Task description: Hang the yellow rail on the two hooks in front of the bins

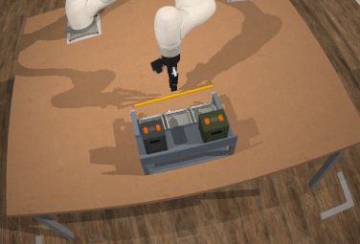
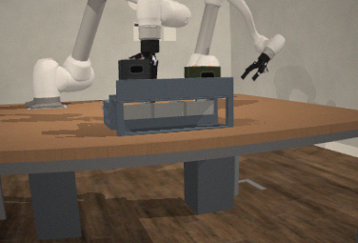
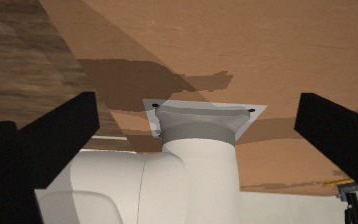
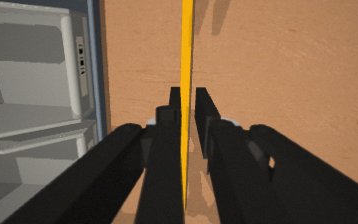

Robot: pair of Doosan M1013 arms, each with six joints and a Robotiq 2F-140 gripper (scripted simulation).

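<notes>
Right now my right hand is 90 mm above the yellow rail. Also, from my right hand: blue-grey shelf 210 mm ahead, 30 mm to the right, 20 mm below.
</notes>
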